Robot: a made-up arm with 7 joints.
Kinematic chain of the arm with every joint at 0, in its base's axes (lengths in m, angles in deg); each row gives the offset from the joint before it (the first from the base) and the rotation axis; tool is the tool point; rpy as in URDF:
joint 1: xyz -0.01 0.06 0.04 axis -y
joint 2: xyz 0.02 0.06 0 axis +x
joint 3: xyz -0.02 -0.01 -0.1 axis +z
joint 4: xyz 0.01 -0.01 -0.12 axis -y
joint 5: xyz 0 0 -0.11 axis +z
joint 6: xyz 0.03 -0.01 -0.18 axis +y
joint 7: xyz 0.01 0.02 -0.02 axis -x
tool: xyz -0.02 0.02 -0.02 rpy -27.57 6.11 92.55
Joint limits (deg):
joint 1: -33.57..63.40
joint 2: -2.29..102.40
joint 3: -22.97..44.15
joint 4: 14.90..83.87
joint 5: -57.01..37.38
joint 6: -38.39..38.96
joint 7: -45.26..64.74
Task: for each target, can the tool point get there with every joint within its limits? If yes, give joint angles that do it. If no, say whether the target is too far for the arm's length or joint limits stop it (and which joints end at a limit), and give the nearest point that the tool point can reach.
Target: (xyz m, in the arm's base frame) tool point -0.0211 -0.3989 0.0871
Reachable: no: joint limits stop it (at a limit: joint 1, joint 2, joint 3, joint 4, joint 5, joint 6) | nearest point 0.3165 -0.0804 0.2097 | short by 0.480 m
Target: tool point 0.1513 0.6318 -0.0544
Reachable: yes | joints -10.62 79.69 13.15 24.67 -10.73 -11.27 36.35
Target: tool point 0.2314 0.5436 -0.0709
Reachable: yes | joints 13.17 50.52 36.32 43.62 -49.25 6.26 -9.96
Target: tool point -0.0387 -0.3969 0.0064
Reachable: no: joint limits stop it (at a limit: joint 1, joint 2, joint 3, joint 4, joint 5, joint 6, joint 7) | nearest point 0.1152 -0.0816 -0.3067 | short by 0.470 m
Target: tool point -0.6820 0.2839 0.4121
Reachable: no: too far | nearest point -0.1910 0.3445 0.3631 | short by 0.497 m
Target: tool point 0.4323 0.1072 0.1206
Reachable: yes | joints 55.94 11.57 -14.81 70.25 -21.27 18.86 -1.70
